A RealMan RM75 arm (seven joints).
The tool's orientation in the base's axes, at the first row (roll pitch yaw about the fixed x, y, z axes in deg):
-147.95 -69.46 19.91
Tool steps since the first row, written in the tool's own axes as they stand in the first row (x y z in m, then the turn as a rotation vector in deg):
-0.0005 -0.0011 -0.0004 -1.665 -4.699 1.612
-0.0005 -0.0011 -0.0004 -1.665 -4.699 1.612
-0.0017 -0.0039 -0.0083 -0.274 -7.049 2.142
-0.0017 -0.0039 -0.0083 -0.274 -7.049 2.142
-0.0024 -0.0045 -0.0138 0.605 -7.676 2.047
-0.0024 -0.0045 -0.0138 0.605 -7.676 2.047
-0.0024 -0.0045 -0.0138 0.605 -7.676 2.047
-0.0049 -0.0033 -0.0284 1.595 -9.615 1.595
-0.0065 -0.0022 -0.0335 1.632 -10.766 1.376
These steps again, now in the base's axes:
-0.0012 0.0003 -0.0001 -3.189 3.991 -1.164
-0.0012 0.0003 -0.0001 -3.189 3.991 -1.164
-0.0082 -0.0041 0.0016 -4.207 6.040 0.419
-0.0082 -0.0041 0.0016 -4.207 6.040 0.419
-0.0120 -0.0081 0.0027 -4.445 6.465 1.387
-0.0120 -0.0081 0.0027 -4.445 6.465 1.387
-0.0120 -0.0081 0.0027 -4.445 6.465 1.387
-0.0202 -0.0204 0.0045 -5.839 7.453 2.809
-0.0228 -0.0252 0.0043 -6.821 8.011 3.124

